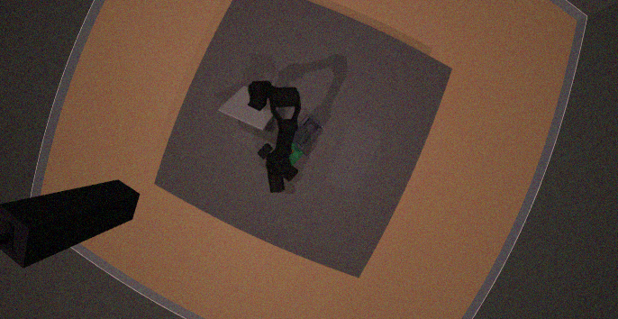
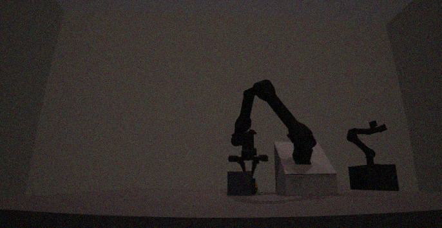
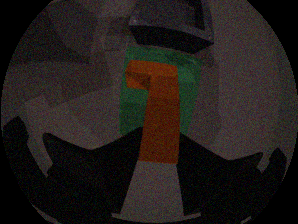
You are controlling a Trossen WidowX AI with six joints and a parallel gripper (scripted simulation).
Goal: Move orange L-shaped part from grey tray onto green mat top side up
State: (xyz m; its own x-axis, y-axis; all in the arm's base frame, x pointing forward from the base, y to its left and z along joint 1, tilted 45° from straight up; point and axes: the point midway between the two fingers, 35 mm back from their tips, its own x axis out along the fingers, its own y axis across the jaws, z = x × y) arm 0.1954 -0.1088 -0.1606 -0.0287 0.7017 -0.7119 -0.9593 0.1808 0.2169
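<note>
Now: gripper tip 1 cm past the orange L-shaped part, 3 cm to the right of it and 3 cm above it. The rest, counted from my gripper tip: green mat (1 cm ahead, 2 cm to the left, 9 cm below).
</note>
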